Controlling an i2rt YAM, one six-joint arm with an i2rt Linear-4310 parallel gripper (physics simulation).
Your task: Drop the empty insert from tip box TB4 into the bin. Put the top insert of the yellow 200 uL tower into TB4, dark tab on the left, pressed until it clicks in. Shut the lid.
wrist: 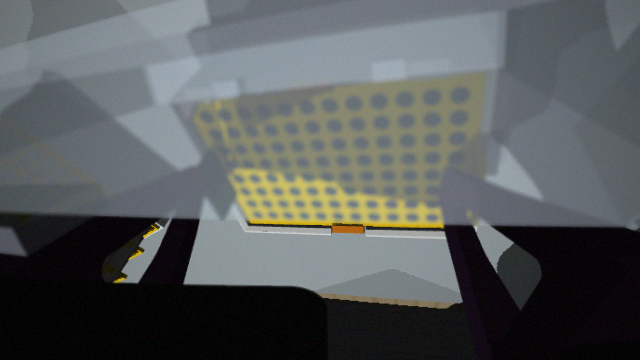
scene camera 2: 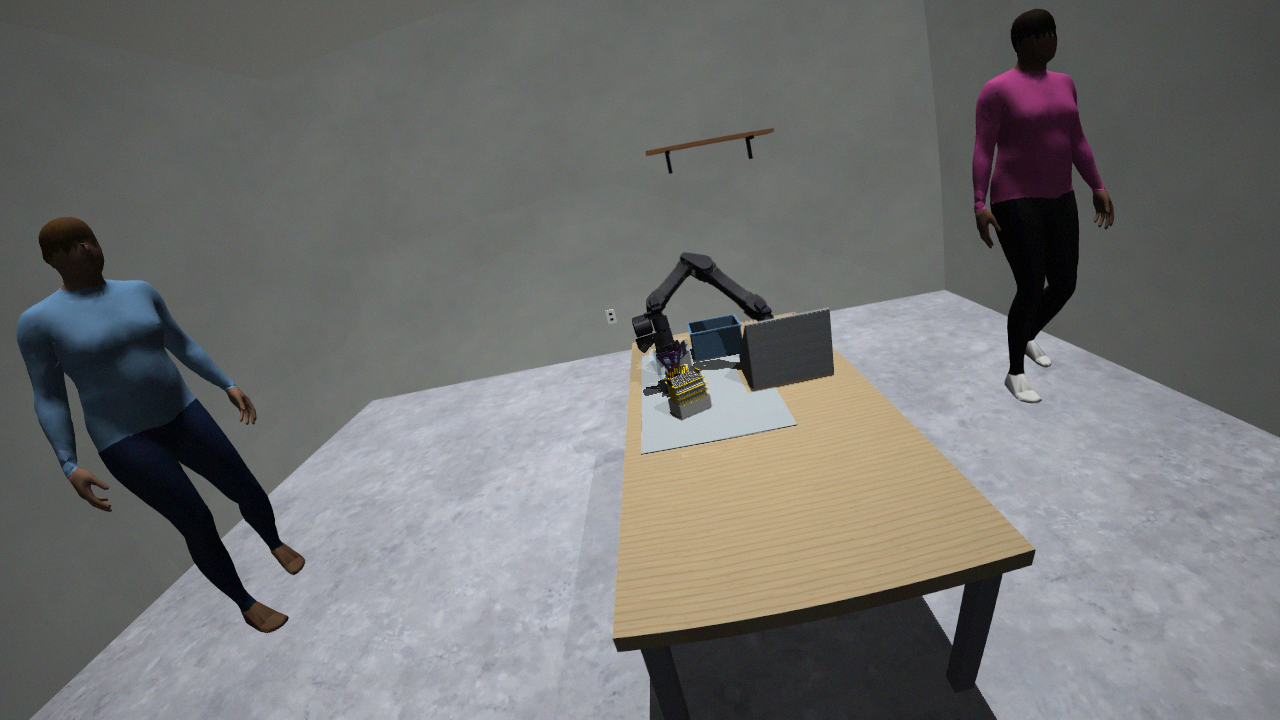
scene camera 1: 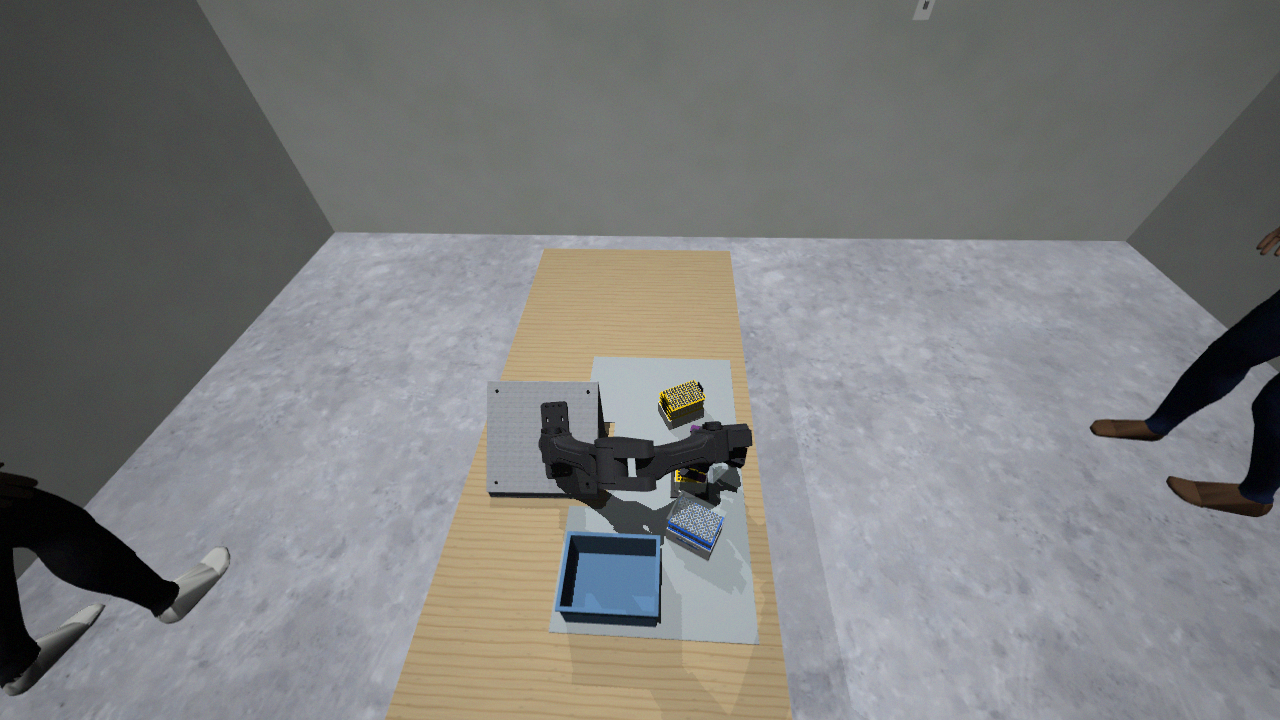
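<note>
Tip box TB4 [scene camera 1: 689,477] [wrist: 300,231] stands on the mat, partly under my arm in scene camera 1. A yellow insert [wrist: 390,205] with rows of open, empty-looking holes sits in it. Its clear lid [wrist: 345,47] is up and blurs the upper part of the wrist view. My gripper [scene camera 2: 671,360] [wrist: 324,172] is open over the box, one finger near each short end of the insert; the fingertips show through the lid. The dark tab cannot be made out. The yellow tower [scene camera 1: 682,402] [scene camera 2: 689,389] stands apart from TB4. The blue bin [scene camera 1: 613,619] [scene camera 2: 716,344] holds no insert.
A box with a blue insert [scene camera 1: 696,526] stands close to TB4, on the bin's side. A tall grey block [scene camera 1: 537,438] [scene camera 2: 789,349] stands beside the pale mat [scene camera 1: 626,380] [scene camera 2: 716,434]. Two people stand away from the wooden table [scene camera 1: 635,304] [scene camera 2: 805,519].
</note>
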